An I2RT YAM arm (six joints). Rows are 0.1 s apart.
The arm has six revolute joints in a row. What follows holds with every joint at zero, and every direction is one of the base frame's. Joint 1 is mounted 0.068 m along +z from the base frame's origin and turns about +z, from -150 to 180 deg. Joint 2 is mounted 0.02 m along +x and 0.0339 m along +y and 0.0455 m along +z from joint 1 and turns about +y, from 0 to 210 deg. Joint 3 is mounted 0.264 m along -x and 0.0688 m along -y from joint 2 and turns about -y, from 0 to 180 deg. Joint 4 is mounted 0.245 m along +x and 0.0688 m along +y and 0.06 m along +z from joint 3 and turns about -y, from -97 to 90 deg. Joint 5 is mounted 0.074 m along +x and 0.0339 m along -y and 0.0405 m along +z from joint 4 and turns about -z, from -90 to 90 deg. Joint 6 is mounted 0.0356 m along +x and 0.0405 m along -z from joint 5 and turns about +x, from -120 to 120 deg. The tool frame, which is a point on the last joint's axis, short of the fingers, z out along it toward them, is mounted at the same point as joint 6; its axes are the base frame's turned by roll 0, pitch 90 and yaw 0 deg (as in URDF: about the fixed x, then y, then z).
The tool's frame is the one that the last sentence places.
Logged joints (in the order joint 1, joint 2, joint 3, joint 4, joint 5, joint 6), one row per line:
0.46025 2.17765 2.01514 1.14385 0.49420 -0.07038
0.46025 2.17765 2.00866 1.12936 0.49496 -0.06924
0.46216 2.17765 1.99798 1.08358 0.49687 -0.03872
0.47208 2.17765 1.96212 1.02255 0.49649 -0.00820
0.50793 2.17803 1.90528 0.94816 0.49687 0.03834
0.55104 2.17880 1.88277 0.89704 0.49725 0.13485
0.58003 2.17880 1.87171 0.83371 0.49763 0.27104
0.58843 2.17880 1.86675 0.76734 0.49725 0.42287
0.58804 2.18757 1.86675 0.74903 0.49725 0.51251
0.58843 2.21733 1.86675 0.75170 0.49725 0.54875
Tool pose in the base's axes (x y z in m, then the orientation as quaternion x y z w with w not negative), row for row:
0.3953 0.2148 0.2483 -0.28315 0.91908 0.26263 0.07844
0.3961 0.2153 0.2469 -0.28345 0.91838 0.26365 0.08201
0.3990 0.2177 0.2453 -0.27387 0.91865 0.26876 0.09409
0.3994 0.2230 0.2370 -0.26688 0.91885 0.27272 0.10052
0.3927 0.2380 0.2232 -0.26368 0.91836 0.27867 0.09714
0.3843 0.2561 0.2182 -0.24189 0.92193 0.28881 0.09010
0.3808 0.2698 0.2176 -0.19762 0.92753 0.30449 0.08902
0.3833 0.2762 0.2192 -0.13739 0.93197 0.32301 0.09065
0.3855 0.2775 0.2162 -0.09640 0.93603 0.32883 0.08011
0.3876 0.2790 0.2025 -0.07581 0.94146 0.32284 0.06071
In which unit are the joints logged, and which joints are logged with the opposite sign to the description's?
The joints are logged in radians. Opposite sign: joint 4, joint 5.
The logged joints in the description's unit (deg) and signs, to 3 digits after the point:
26.370 124.770 115.459 -65.538 -28.316 -4.032
26.370 124.770 115.088 -64.708 -28.359 -3.967
26.480 124.770 114.476 -62.085 -28.469 -2.218
27.048 124.770 112.421 -58.588 -28.447 -0.470
29.102 124.792 109.165 -54.326 -28.469 2.197
31.572 124.836 107.875 -51.397 -28.490 7.726
33.233 124.836 107.241 -47.768 -28.512 15.529
33.715 124.836 106.957 -43.965 -28.490 24.229
33.692 125.339 106.957 -42.916 -28.490 29.365
33.715 127.044 106.957 -43.069 -28.490 31.441

